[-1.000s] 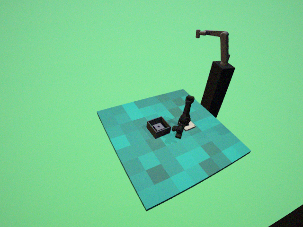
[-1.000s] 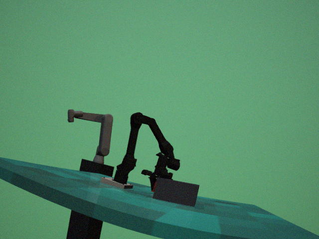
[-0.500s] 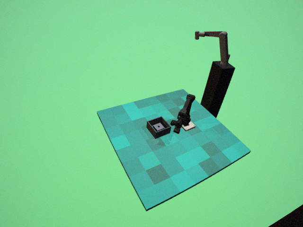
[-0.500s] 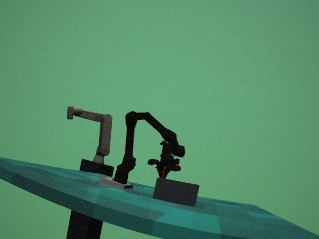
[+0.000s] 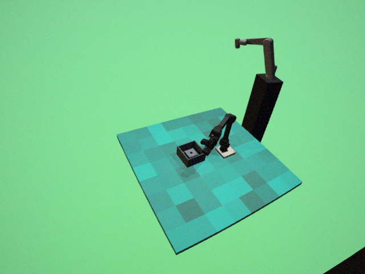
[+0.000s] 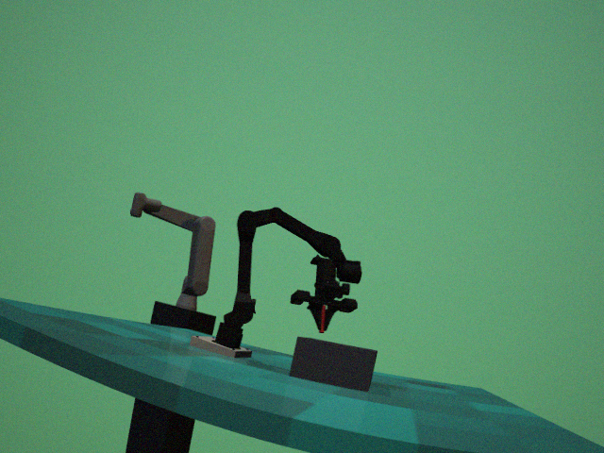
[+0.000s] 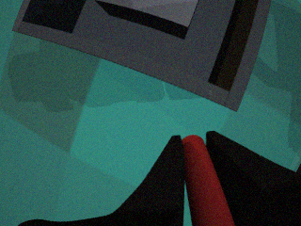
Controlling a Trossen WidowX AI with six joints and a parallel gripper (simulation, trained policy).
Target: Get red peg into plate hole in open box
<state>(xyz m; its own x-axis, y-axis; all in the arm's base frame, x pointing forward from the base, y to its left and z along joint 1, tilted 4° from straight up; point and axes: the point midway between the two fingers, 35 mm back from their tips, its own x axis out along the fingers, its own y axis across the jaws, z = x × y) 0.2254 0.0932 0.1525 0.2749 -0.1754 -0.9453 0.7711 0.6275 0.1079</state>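
The grey plate lies 9 cm ahead of my gripper tip, 10 cm to the right of it and 8 cm below it. From my gripper tip the other things lie so: dark grey box (9 cm ahead, 10 cm to the right, 10 cm below); then red peg (1 cm behind, 1 cm to the left, 3 cm above).
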